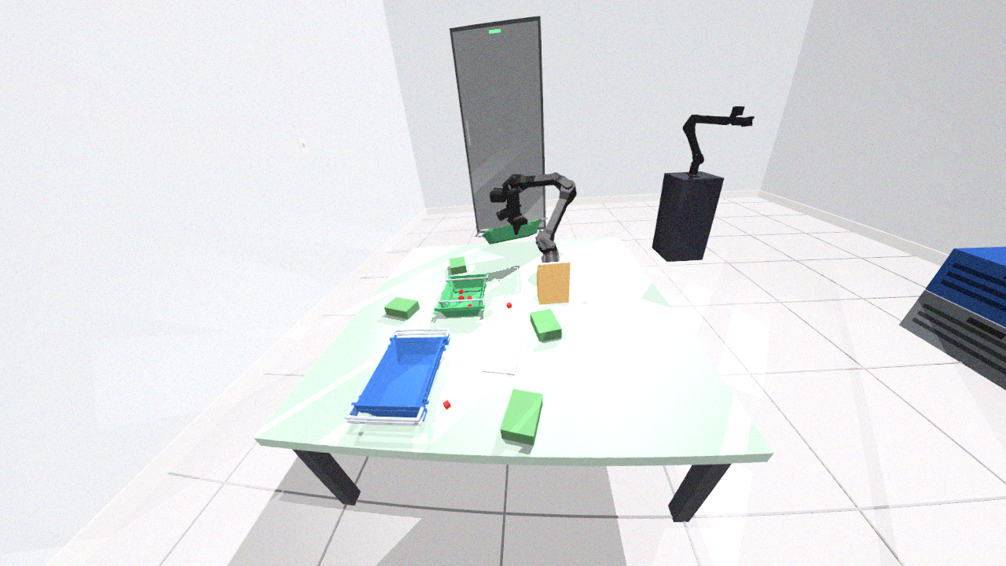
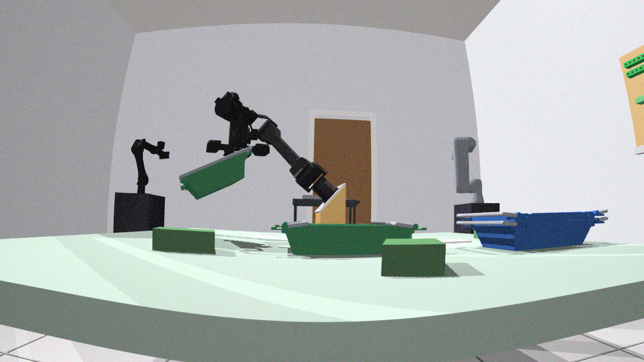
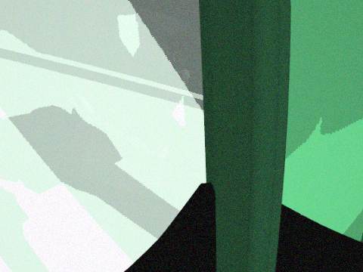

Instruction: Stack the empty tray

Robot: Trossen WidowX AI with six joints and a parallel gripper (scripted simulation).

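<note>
The green tray is 70 mm to the right of my gripper tip and 30 mm ahead of it. The rest, counted from my gripper tip: beige card: 610 mm to the left, 180 mm below, 50 mm ahead.
</note>
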